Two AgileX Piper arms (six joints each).
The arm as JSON. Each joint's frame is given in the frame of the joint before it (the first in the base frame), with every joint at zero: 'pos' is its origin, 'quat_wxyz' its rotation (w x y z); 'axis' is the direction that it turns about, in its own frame. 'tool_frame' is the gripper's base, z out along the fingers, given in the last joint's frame.
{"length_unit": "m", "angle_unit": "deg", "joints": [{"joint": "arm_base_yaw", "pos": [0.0, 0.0, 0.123], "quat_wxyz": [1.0, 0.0, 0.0, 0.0], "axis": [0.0, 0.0, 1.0]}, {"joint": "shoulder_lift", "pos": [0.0, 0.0, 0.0], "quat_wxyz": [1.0, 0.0, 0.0, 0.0], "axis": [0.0, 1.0, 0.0]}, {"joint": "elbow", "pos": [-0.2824, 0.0, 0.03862], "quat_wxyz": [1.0, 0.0, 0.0, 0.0], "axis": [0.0, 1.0, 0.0]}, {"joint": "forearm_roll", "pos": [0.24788, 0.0, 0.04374], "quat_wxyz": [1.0, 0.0, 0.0, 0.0], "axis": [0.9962, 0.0, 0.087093]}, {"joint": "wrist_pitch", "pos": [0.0, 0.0, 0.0], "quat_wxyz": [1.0, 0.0, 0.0, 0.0], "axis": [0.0, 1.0, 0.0]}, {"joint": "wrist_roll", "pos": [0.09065, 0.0, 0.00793], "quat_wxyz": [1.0, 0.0, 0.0, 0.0], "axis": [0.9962, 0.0, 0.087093]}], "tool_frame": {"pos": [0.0, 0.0, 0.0], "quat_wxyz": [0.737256, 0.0, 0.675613, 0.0]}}
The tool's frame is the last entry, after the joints.
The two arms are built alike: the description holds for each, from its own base.
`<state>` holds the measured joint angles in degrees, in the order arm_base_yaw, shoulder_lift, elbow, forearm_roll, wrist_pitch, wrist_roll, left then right.
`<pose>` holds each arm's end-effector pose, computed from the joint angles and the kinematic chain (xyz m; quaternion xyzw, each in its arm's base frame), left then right.
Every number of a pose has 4 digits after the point. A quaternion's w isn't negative.
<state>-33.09 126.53 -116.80 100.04 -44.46 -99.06 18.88 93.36 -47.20 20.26 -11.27 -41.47</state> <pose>0.3969 -0.3336 0.3117 0.4538 0.6199 -0.4234 0.4801 0.3204 0.1031 0.2080 -0.2843 0.8203 -0.0410 0.4945</pose>
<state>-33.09 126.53 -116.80 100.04 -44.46 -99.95 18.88 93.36 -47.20 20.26 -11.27 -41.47</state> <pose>0.3969 -0.3336 0.3117 0.4490 0.6234 -0.4271 0.4768 0.3204 0.1031 0.2080 -0.2843 0.8203 -0.0410 0.4945</pose>
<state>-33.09 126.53 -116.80 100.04 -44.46 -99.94 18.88 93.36 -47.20 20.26 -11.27 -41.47</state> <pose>0.3969 -0.3336 0.3117 0.4491 0.6234 -0.4270 0.4768 0.3204 0.1031 0.2080 -0.2843 0.8203 -0.0410 0.4945</pose>
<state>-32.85 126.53 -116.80 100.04 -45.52 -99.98 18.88 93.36 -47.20 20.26 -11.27 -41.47</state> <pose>0.3967 -0.3322 0.3116 0.4526 0.6214 -0.4312 0.4725 0.3204 0.1031 0.2080 -0.2843 0.8203 -0.0410 0.4945</pose>
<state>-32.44 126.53 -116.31 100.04 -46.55 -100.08 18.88 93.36 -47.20 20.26 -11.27 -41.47</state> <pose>0.3973 -0.3296 0.3088 0.4541 0.6230 -0.4349 0.4654 0.3204 0.1031 0.2080 -0.2843 0.8203 -0.0410 0.4945</pose>
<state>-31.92 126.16 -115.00 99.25 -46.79 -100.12 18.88 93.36 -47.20 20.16 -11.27 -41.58</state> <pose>0.3985 -0.3254 0.3059 0.4465 0.6290 -0.4394 0.4603 0.3204 0.1031 0.2080 -0.2859 0.8197 -0.0418 0.4945</pose>
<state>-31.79 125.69 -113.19 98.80 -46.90 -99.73 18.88 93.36 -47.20 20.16 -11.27 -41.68</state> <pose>0.3971 -0.3234 0.3007 0.4441 0.6346 -0.4412 0.4532 0.3204 0.1031 0.2080 -0.2866 0.8195 -0.0422 0.4945</pose>
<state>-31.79 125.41 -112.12 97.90 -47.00 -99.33 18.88 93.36 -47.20 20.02 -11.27 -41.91</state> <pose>0.3958 -0.3229 0.2984 0.4404 0.6364 -0.4459 0.4497 0.3204 0.1031 0.2080 -0.2893 0.8185 -0.0436 0.4944</pose>
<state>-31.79 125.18 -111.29 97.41 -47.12 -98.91 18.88 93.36 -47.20 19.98 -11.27 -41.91</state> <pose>0.3946 -0.3224 0.2965 0.4395 0.6373 -0.4480 0.4472 0.3204 0.1031 0.2080 -0.2896 0.8184 -0.0437 0.4944</pose>
